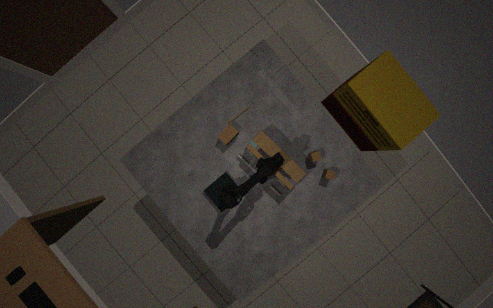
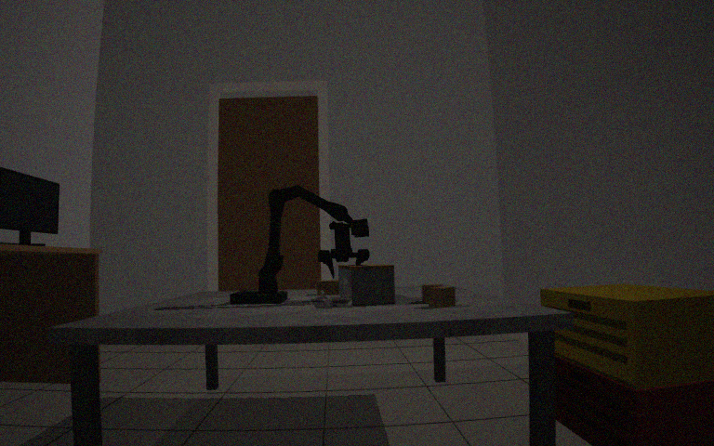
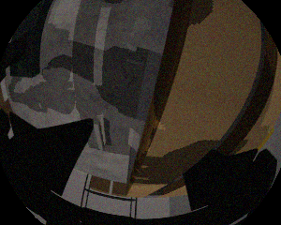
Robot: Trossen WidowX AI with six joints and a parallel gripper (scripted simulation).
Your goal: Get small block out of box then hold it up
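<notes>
The small tan block is 60 mm ahead of my gripper tip and 20 mm to the right of it. Also, from my gripper tip: clear-fronted box (30 mm ahead, 40 mm to the left, 20 mm below); larger tan block (50 mm behind, 370 mm to the left, 60 mm below).
</notes>
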